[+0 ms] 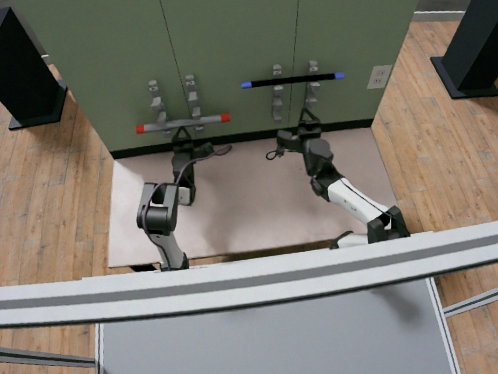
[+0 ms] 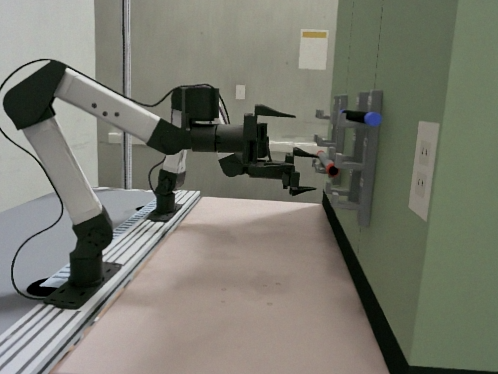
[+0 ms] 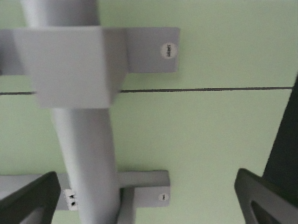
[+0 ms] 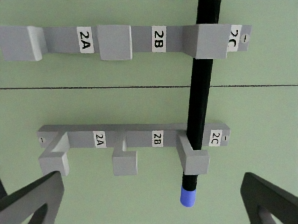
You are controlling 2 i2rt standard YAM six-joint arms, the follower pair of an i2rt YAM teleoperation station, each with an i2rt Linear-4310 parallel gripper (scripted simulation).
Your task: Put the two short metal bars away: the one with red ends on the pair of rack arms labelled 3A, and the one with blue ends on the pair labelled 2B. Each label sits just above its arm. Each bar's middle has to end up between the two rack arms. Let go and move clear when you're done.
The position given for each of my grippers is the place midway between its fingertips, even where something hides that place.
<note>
In view: my left gripper (image 3: 147,178), my right gripper (image 2: 294,141) and a red-ended grey bar (image 1: 220,118).
My right gripper also shows in image 4 (image 4: 151,180). Image 4 does not show the red-ended grey bar: it is out of frame.
</note>
